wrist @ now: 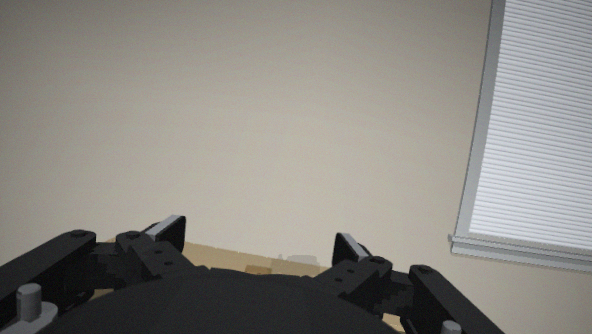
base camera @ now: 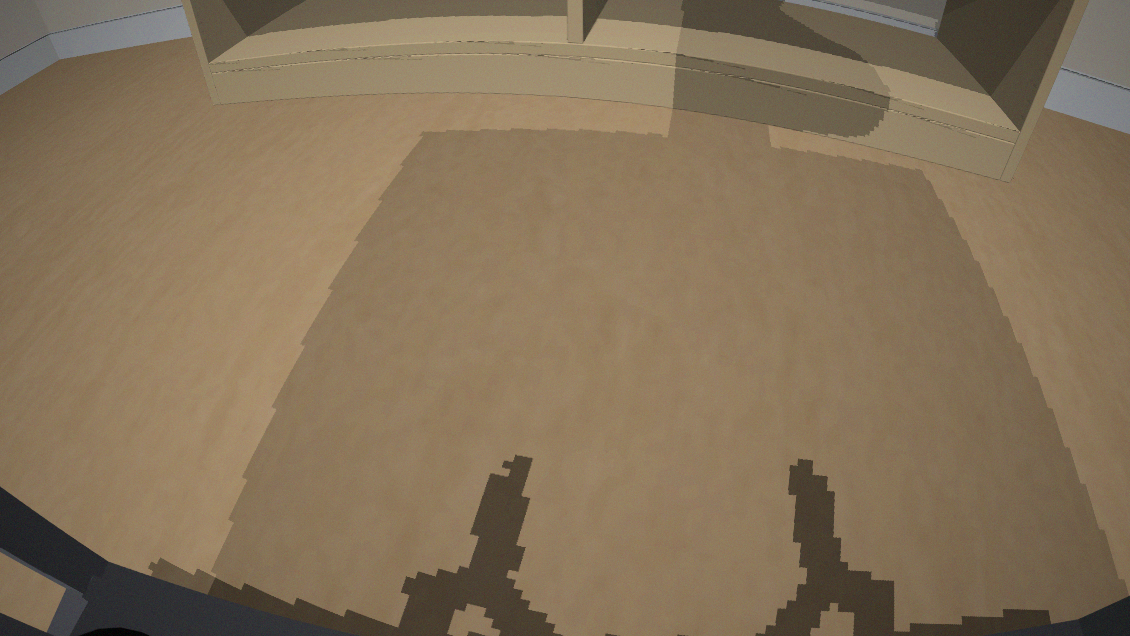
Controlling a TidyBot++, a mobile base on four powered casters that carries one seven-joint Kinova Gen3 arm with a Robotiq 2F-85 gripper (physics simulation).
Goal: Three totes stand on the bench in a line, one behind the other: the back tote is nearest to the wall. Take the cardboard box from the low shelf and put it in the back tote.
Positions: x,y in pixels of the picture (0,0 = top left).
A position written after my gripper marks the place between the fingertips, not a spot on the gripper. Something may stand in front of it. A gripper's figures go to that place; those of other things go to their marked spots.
Scene:
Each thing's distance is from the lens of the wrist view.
my gripper (wrist: 260,241): 0.16 m
window with white blinds (wrist: 519,200): 1.51 m

